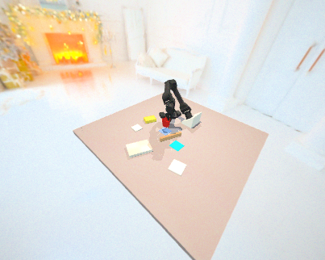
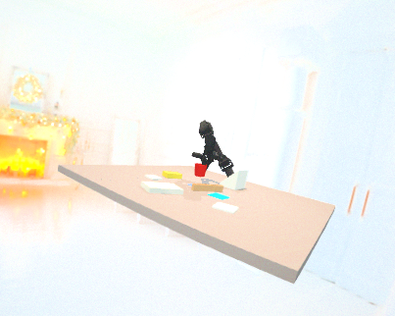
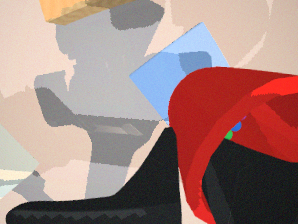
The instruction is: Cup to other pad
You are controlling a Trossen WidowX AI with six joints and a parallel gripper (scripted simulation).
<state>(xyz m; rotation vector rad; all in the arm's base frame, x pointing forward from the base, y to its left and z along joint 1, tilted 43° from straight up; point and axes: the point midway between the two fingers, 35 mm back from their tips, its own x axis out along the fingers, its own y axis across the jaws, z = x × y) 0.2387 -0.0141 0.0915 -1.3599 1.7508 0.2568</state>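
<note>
My gripper tip is 180 mm to the right of the cyan pad, 100 mm short of it and 100 mm above it. From my gripper tip the other things lie so: wooden bar: 90 mm below, 80 mm to the left, 70 mm ahead; light blue pad: 100 mm below, 30 mm ahead, 10 mm to the right; red cup: 30 mm ahead, 20 mm to the right.
</note>
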